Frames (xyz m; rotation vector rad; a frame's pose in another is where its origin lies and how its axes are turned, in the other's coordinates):
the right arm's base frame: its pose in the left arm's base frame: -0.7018 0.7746 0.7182 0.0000 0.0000 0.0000
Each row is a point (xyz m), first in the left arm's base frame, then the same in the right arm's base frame.
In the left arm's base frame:
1: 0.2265 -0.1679 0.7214
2: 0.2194 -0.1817 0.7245
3: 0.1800 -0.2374 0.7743
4: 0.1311 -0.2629 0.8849
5: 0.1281 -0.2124 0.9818
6: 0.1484 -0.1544 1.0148
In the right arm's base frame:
1: 0.9283 -0.9425 0.0032
2: 0.9212 -0.9563 0.0063
3: 0.8818 -1.0120 0.0561
4: 0.8329 -1.0375 0.1667
5: 0.8299 -0.9870 0.2636
6: 0.8502 -0.9290 0.2966

